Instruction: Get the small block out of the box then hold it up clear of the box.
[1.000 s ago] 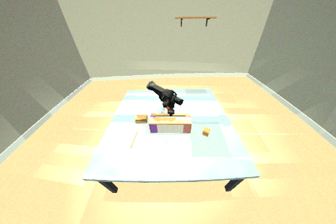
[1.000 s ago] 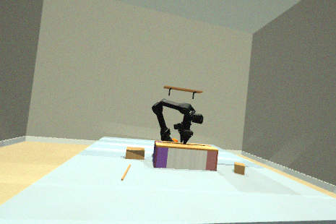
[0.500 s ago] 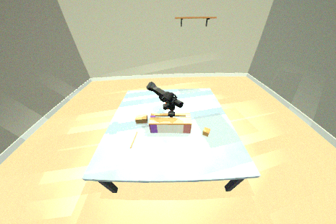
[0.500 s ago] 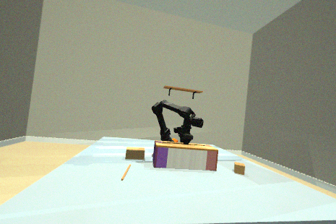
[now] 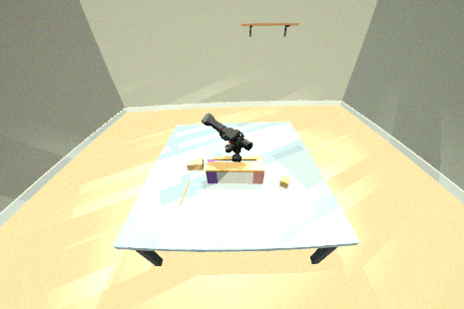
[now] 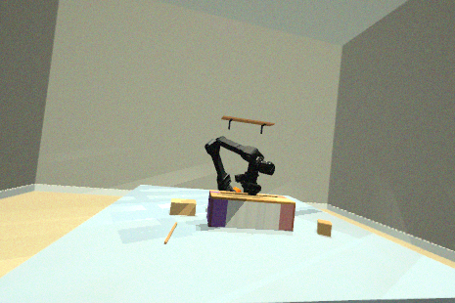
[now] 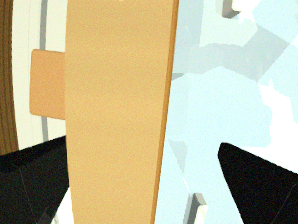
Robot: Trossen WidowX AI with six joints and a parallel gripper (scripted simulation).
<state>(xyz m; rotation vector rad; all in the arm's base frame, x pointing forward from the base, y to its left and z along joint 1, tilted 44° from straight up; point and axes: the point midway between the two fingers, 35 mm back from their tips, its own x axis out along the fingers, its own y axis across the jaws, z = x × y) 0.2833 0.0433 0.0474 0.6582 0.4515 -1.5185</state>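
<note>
Right now my gripper tip is 40 mm short of the tan block and 40 mm to the left of it. Also, from my gripper tip: box (30 mm ahead, 10 mm to the right, 20 mm below); then thin yellow stick (180 mm ahead, 360 mm to the right, 80 mm below).
</note>
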